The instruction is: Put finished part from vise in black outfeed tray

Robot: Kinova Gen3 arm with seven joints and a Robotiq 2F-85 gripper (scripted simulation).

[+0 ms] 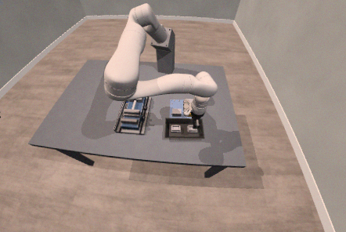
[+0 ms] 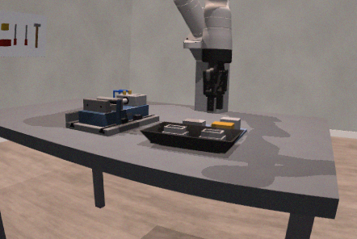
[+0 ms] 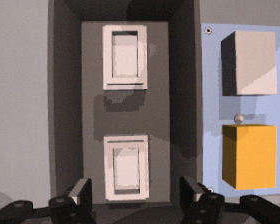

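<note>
Now: the orange block 11 cm behind my hand, 4 cm to the right of it and 8 cm below it. The rest, counted from my hand: blue pallet (14 cm behind, 9 cm to the right, 11 cm below); white screw rod (4 cm behind, 40 cm to the right, 3 cm below); vise (2 cm behind, 40 cm to the right, 7 cm below).
</note>
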